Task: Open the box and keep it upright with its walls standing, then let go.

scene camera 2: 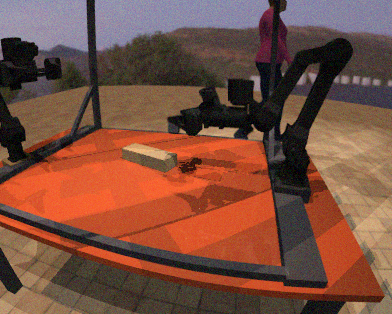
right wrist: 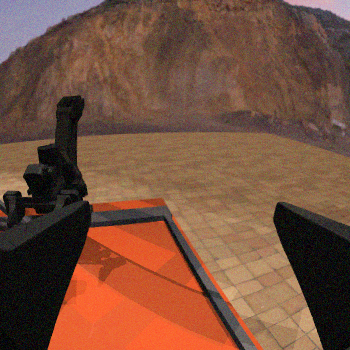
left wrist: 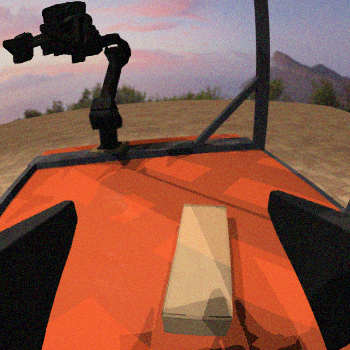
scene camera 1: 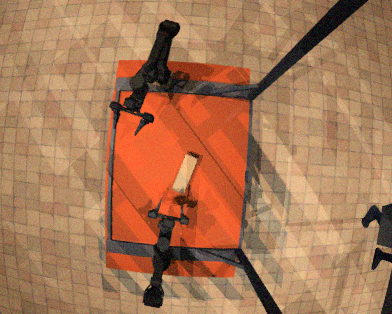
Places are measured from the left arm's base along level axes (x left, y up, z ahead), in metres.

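Pixels of known places: left gripper, fingertip midpoint: [scene camera 2: 174, 115] [left wrist: 172, 206] [scene camera 1: 171, 199]; right gripper, fingertip midpoint: [scene camera 2: 43, 68] [right wrist: 184, 212] [left wrist: 19, 35] [scene camera 1: 124, 132]; left arm's base at its link origin: [scene camera 2: 292, 180]; right arm's base at its link origin: [scene camera 2: 17, 157] [left wrist: 109, 145] [scene camera 1: 163, 78].
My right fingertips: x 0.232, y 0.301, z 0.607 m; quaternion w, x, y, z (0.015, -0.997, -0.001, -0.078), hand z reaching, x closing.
Observation:
For each thing: its top centre in the pictures, then the offset to it from my right fingertips. "spot": a spot on its surface instead. Level surfaces: height alone.
- orange table at its surface level: dy -0.339 m
- dark frame rail at a spot on its surface: [scene camera 2: 150, 256] spot: dx +0.121, dy -0.322, dz -0.352 m
- dark object at a spot on its surface: [scene camera 1: 385, 225] spot: dx -0.518, dy +0.703, dz -0.093 m
A long, flat, pale box [scene camera 1: 186, 170] [scene camera 2: 149, 156] [left wrist: 200, 260] lies closed on the orange table [scene camera 1: 135, 170] [scene camera 2: 115, 202] [left wrist: 107, 260], with no walls standing. My left gripper [scene camera 1: 171, 203] [scene camera 2: 177, 125] is open and empty. It hangs above the table near the box's lower end in scene camera 1; in the left wrist view the box lies below and between the open fingers. My right gripper [scene camera 1: 127, 128] [right wrist: 184, 212] is open and empty, high at the upper left in scene camera 1, away from the box. The box does not show in the right wrist view.
A dark frame rail [scene camera 1: 112, 190] [scene camera 2: 150, 256] runs along the table's edge. Upright posts [scene camera 2: 92, 60] [left wrist: 261, 75] rise at its corners. A person in a pink top [scene camera 2: 272, 42] stands behind the table. A dark object [scene camera 1: 385, 225] shows at the right edge of scene camera 1.

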